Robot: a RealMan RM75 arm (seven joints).
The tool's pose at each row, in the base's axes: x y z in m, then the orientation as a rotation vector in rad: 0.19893, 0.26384, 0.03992, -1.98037, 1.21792, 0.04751; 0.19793, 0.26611, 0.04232, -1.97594, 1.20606, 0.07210; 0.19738, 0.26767, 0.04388, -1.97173, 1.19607, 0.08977; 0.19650, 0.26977, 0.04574, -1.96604, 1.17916, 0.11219; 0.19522, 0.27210, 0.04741, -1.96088, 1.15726, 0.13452; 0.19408, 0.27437, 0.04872, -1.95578, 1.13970, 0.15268; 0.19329, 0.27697, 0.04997, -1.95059, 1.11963, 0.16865; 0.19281, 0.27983, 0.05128, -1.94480, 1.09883, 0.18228; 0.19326, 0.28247, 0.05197, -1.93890, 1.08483, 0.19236; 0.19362, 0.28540, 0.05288, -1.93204, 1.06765, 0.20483; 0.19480, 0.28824, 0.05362, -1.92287, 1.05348, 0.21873; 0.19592, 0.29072, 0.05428, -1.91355, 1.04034, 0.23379
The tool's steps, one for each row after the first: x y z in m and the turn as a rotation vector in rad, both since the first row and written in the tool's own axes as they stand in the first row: -0.00320, -0.00119, -0.00055, -0.00268, -0.02235, 0.00194; -0.00528, -0.00205, -0.00081, -0.00349, -0.03946, 0.00280; -0.00807, -0.00296, -0.00105, -0.00321, -0.06341, 0.00137; -0.01116, -0.00351, -0.00116, -0.00216, -0.08965, -0.00343; -0.01398, -0.00393, -0.00101, -0.00084, -0.11116, -0.00685; -0.01683, -0.00466, -0.00048, 0.00198, -0.13265, -0.01255; -0.01973, -0.00572, 0.00028, 0.00632, -0.15333, -0.01927; -0.02172, -0.00706, 0.00165, 0.01039, -0.16850, -0.02278; -0.02406, -0.00854, 0.00303, 0.01491, -0.18705, -0.02722; -0.02582, -0.01052, 0.00475, 0.01980, -0.20576, -0.02842; -0.02732, -0.01233, 0.00628, 0.02392, -0.22471, -0.02852
